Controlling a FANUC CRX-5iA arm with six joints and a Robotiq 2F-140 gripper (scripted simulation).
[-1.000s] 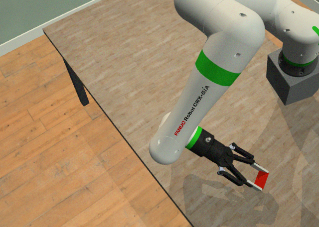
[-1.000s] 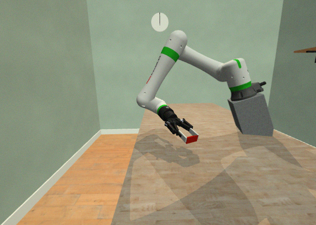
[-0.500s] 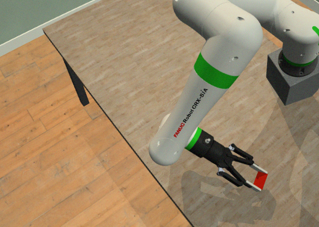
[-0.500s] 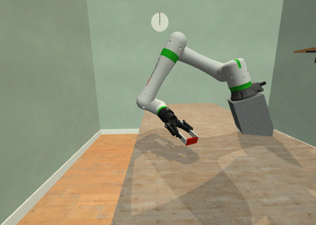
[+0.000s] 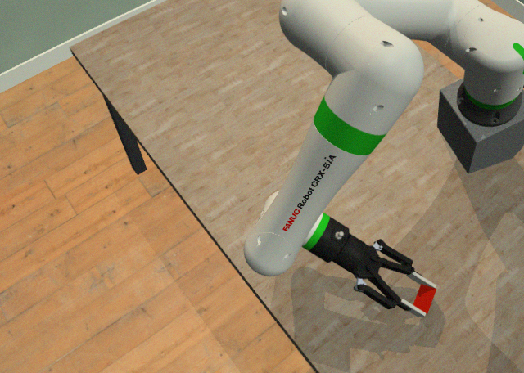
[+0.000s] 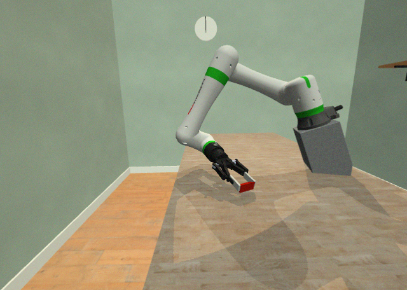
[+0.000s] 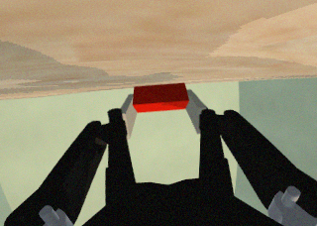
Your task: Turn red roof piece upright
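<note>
Now: the red roof piece 2 cm to the left of my hand, 1 cm below it and 1 cm behind it.
</note>
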